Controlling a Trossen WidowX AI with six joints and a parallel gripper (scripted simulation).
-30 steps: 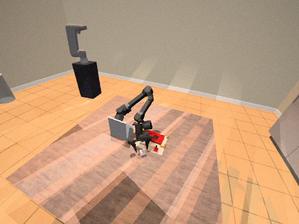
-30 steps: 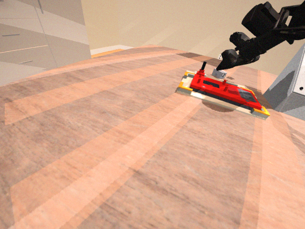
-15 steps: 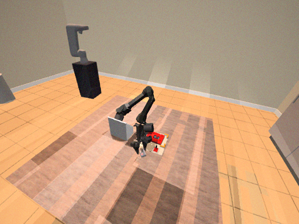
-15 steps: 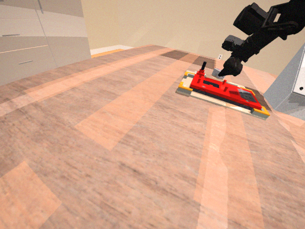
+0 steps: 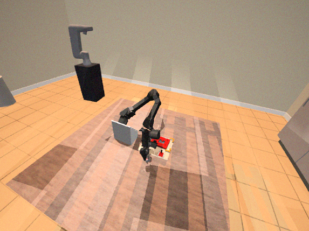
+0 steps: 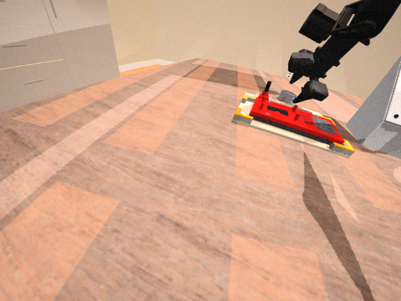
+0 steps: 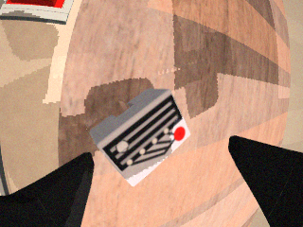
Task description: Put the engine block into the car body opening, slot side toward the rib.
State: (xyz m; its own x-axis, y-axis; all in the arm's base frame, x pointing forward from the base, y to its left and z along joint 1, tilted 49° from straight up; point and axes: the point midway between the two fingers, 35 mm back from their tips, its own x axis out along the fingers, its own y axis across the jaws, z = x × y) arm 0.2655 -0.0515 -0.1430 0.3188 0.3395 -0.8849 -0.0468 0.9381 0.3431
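My gripper tip is now 1 cm short of the engine block, 1 cm to the right of it and 2 cm above it.
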